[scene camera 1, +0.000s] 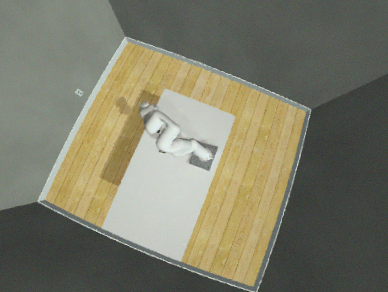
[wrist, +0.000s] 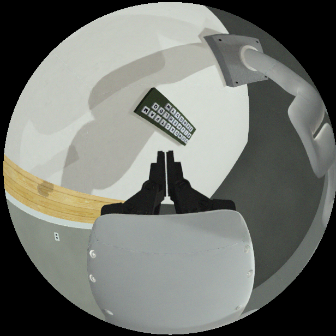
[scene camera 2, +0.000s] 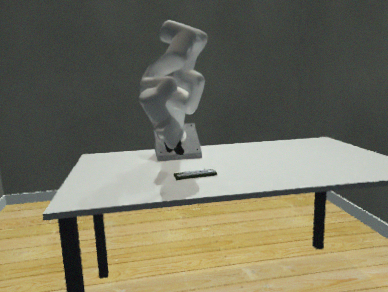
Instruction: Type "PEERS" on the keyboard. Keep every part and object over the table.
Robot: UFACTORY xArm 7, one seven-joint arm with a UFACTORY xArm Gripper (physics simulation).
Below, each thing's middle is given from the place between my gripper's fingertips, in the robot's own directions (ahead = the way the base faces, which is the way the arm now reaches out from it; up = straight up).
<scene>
My gripper is now 12 cm above the keyboard [wrist: 154, 107], 7 cm to the right of it and 7 cm past it.
</scene>
